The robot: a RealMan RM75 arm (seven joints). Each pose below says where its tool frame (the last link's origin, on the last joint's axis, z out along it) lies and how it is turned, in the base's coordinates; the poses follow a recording.
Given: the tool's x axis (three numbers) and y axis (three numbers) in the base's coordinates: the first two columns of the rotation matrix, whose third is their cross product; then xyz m.
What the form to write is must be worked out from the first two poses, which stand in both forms.
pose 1, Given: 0.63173, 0.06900, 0.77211, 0.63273, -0.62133, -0.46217, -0.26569, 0.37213, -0.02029
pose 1, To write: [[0.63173, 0.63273, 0.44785, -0.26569], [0.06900, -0.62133, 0.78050, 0.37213], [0.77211, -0.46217, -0.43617, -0.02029], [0, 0, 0, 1]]
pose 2, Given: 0.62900, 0.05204, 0.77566, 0.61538, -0.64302, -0.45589, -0.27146, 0.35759, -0.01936
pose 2, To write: [[0.62900, 0.61538, 0.47504, -0.27146], [0.05204, -0.64302, 0.76408, 0.35759], [0.77566, -0.45589, -0.43648, -0.01936], [0, 0, 0, 1]]
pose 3, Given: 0.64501, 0.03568, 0.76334, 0.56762, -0.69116, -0.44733, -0.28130, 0.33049, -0.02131
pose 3, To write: [[0.64501, 0.56762, 0.51163, -0.28130], [0.03568, -0.69116, 0.72182, 0.33049], [0.76334, -0.44733, -0.46606, -0.02131], [0, 0, 0, 1]]
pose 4, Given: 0.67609, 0.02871, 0.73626, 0.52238, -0.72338, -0.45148, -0.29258, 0.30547, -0.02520
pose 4, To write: [[0.67609, 0.52238, 0.51963, -0.29258], [0.02871, -0.72338, 0.68985, 0.30547], [0.73626, -0.45148, -0.50407, -0.02520], [0, 0, 0, 1]]
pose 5, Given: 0.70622, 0.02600, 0.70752, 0.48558, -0.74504, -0.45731, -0.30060, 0.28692, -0.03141
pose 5, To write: [[0.70622, 0.48558, 0.51524, -0.30060], [0.02600, -0.74504, 0.66652, 0.28692], [0.70752, -0.45731, -0.53879, -0.03141], [0, 0, 0, 1]]
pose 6, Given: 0.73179, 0.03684, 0.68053, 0.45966, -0.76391, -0.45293, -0.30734, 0.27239, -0.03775
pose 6, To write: [[0.73179, 0.45966, 0.50318, -0.30734], [0.03684, -0.76391, 0.64426, 0.27239], [0.68053, -0.45293, -0.57596, -0.03775], [0, 0, 0, 1]]
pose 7, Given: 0.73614, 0.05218, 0.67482, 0.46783, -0.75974, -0.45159, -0.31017, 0.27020, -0.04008
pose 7, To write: [[0.73614, 0.46783, 0.48912, -0.31017], [0.05218, -0.75974, 0.64813, 0.27020], [0.67482, -0.45159, -0.58369, -0.04008], [0, 0, 0, 1]]
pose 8, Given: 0.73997, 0.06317, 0.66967, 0.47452, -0.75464, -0.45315, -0.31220, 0.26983, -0.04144
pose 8, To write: [[0.73997, 0.47452, 0.47673, -0.31220], [0.06317, -0.75464, 0.65309, 0.26983], [0.66967, -0.45315, -0.58839, -0.04144], [0, 0, 0, 1]]
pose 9, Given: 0.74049, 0.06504, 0.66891, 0.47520, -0.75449, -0.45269, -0.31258, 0.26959, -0.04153
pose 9, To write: [[0.74049, 0.47520, 0.47524, -0.31258], [0.06504, -0.75449, 0.65308, 0.26959], [0.66891, -0.45269, -0.58960, -0.04153], [0, 0, 0, 1]]
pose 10, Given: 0.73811, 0.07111, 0.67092, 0.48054, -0.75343, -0.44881, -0.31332, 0.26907, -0.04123
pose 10, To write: [[0.73811, 0.48054, 0.47358, -0.31332], [0.07111, -0.75343, 0.65368, 0.26907], [0.67092, -0.44881, -0.59029, -0.04123], [0, 0, 0, 1]]
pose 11, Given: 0.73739, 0.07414, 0.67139, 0.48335, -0.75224, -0.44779, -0.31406, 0.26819, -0.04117
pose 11, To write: [[0.73739, 0.48335, 0.47185, -0.31406], [0.07414, -0.75224, 0.65471, 0.26819], [0.67139, -0.44779, -0.59053, -0.04117], [0, 0, 0, 1]]
